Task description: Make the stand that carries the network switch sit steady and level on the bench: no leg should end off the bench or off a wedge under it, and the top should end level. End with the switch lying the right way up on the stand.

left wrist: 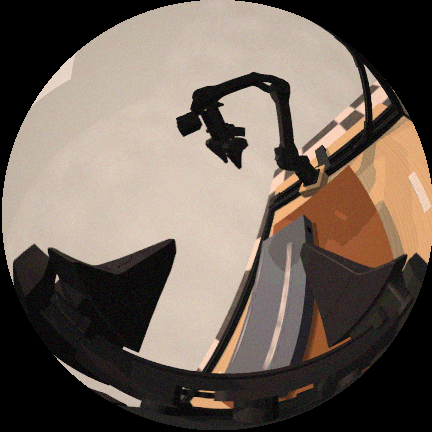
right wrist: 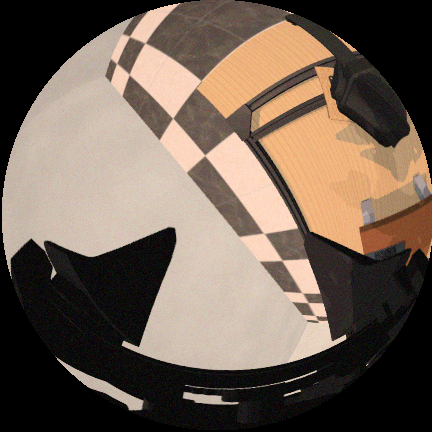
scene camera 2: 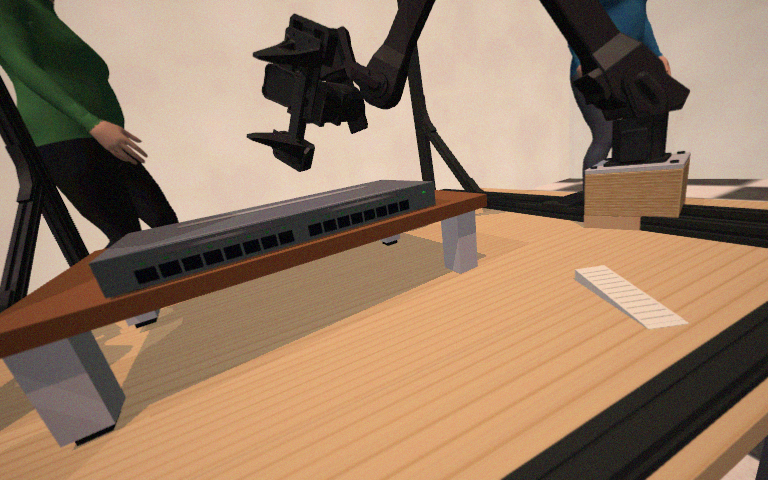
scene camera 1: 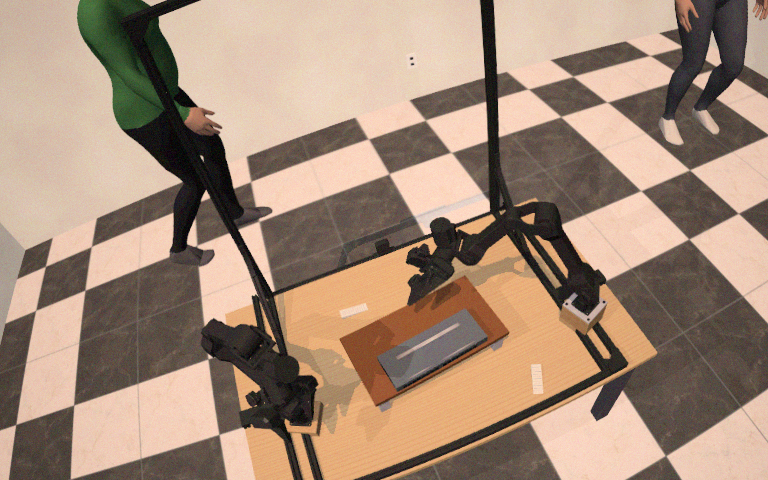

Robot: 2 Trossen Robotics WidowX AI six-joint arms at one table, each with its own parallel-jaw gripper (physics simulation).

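Places are measured from the left arm's base along level axes (x ahead, y left, z up), in metres.
Where they show: left gripper, fingertip midpoint: (left wrist: 241,248) (scene camera 2: 251,99) (scene camera 1: 414,301); right gripper, fingertip midpoint: (left wrist: 232,165) (right wrist: 244,237) (scene camera 1: 300,431); left arm's base, link origin: (scene camera 2: 636,161) (scene camera 1: 585,303); right arm's base, link origin: (left wrist: 311,177) (right wrist: 349,94) (scene camera 1: 301,415).
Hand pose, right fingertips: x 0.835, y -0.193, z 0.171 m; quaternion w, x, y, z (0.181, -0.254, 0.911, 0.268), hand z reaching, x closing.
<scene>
Each offset is from my right fingertips to the top centre of the thing. "spot": to the spot under its first point.
The brown stand (scene camera 1: 365,342) (scene camera 2: 464,203) (left wrist: 382,240) (right wrist: 400,230) is mid-bench on grey legs. Black feet show under the near-left leg @[dx -0.222, dy -0.026, dz -0.169 m] (scene camera 2: 62,384) and both far legs; none shows under the near-right leg @[dx -0.586, dy +0.058, dz -0.176 m] (scene camera 2: 461,243). I cannot tell which leg is off the bench. The grey switch @[dx -0.411, dy -0.018, dz -0.125 m] (scene camera 1: 430,350) (scene camera 2: 254,215) (left wrist: 270,310) lies flat on it, ports facing scene camera 2. White wedges lie behind the stand (scene camera 1: 353,310) (left wrist: 419,191) and at its right (scene camera 1: 536,378) (scene camera 2: 628,297). My left gripper (scene camera 1: 410,280) (scene camera 2: 252,95) (left wrist: 241,248) is open above the stand's back edge. My right gripper (scene camera 1: 246,408) (left wrist: 232,165) (right wrist: 244,237) is open, far left.
Black frame rails run along the bench edges, with a front rail @[spot: dx -0.378, dy +0.227, dz -0.237 m] (scene camera 1: 487,427) (scene camera 2: 651,396). Upright posts rise at the back corners, such as the back-right post (scene camera 1: 491,113). The left arm's wooden base block (scene camera 1: 582,319) (scene camera 2: 634,192) stands at the right. Two people stand beyond the bench.
</scene>
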